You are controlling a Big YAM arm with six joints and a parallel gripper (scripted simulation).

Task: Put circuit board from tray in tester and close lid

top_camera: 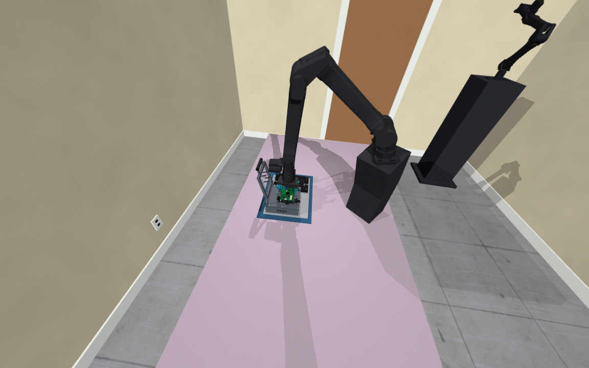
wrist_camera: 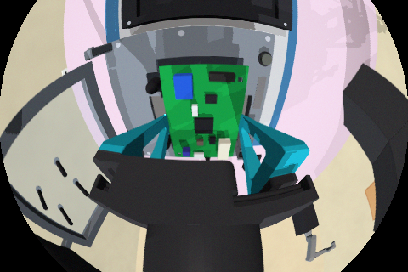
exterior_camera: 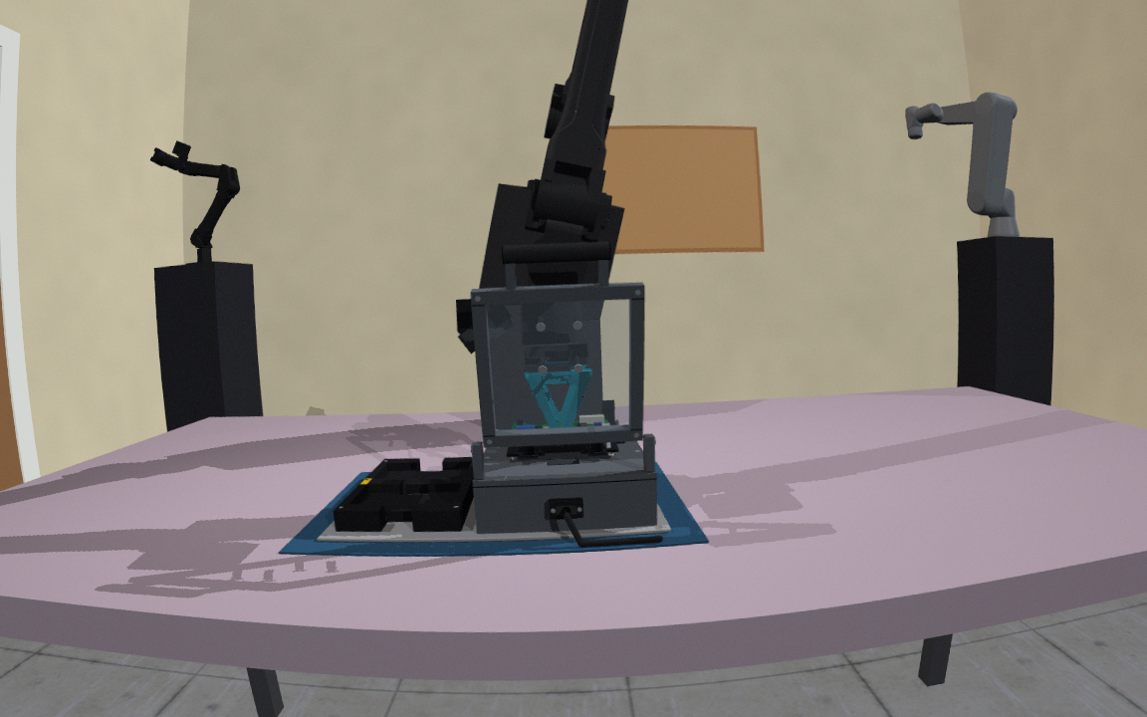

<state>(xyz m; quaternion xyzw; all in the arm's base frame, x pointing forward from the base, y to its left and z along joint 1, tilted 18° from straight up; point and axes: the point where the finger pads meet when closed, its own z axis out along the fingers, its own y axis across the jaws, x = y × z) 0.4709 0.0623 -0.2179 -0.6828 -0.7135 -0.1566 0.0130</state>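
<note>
Now: the green circuit board right at my hand. Round my hand: pin plate (1 cm ahead, 1 cm to the left, 2 cm below); lid (13 cm ahead, 1 cm to the left, 9 cm above).
</note>
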